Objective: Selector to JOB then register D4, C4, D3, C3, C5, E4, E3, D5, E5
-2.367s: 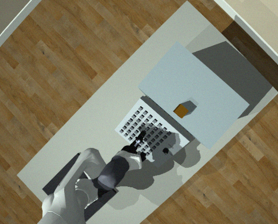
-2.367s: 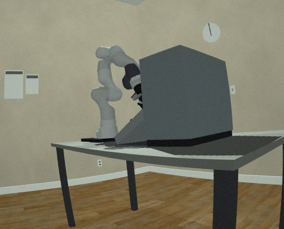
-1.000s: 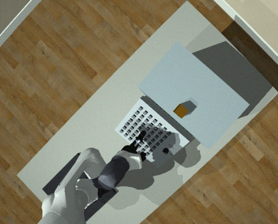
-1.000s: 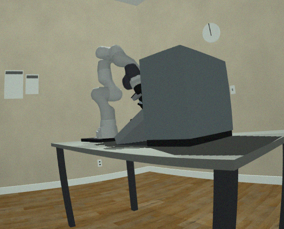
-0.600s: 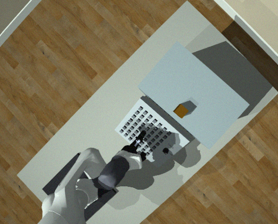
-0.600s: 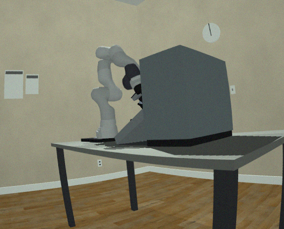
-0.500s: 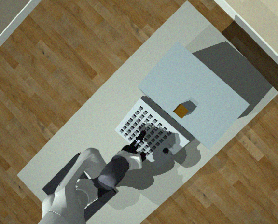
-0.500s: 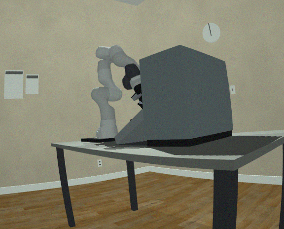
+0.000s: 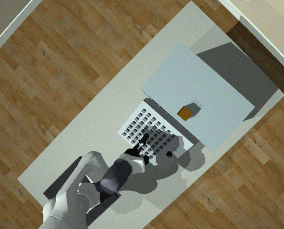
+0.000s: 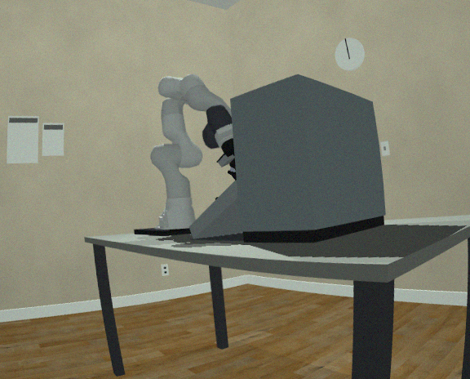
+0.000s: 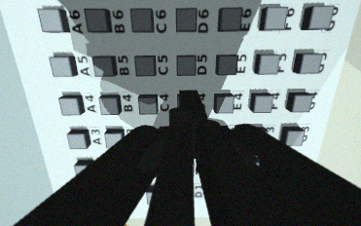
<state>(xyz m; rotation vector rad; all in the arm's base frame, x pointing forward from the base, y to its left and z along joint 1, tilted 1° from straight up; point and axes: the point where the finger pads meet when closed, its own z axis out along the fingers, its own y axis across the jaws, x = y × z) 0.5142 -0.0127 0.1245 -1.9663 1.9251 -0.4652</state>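
My gripper is now 2 cm short of the key D4 and 3 cm above it. Round my hand: D5 key: 2 cm ahead, 3 cm to the right, 3 cm below; then E3 key: 1 cm behind, 3 cm to the left, 5 cm below; then key C5: 5 cm ahead, 3 cm to the right, 1 cm below.
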